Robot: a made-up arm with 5 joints.
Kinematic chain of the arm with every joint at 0, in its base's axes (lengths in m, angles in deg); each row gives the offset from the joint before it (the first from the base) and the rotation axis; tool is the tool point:
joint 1: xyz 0 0 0.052 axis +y
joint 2: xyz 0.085 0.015 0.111 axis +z
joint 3: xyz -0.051 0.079 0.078 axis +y
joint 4: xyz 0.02 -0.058 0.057 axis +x
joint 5: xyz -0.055 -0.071 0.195 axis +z
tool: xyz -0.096 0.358 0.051
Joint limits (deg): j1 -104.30..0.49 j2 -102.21..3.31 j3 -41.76..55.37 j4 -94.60..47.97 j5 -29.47..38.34
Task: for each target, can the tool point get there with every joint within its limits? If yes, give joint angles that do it. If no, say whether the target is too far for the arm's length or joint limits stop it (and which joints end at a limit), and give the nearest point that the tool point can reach.
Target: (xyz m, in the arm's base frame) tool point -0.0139 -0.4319 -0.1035
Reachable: no: joint limits stop it (at a limit: joint 1, joint 2, joint 3, joint 4, joint 5) | nearest point -0.3878 -0.3240 -0.0021 | short by 0.402 m
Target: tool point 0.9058 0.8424 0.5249
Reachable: no: too far | nearest point 0.4151 0.4000 0.3611 | short by 0.681 m
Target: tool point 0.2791 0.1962 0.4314
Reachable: yes | joints -38.21 -86.05 8.13 -60.36 -5.80
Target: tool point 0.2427 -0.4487 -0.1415
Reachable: no: joint limits stop it (at a limit: joint 1, joint 2, joint 3, joint 4) | nearest point 0.2919 -0.1770 0.0706 | short by 0.348 m
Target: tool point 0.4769 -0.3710 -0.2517
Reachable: no: joint limits stop it (at a limit: joint 1, joint 2, joint 3, joint 4) | nearest point 0.3038 -0.1177 0.0085 | short by 0.402 m
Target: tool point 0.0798 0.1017 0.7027
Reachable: yes | joints -23.52 -88.23 9.99 13.53 -6.05
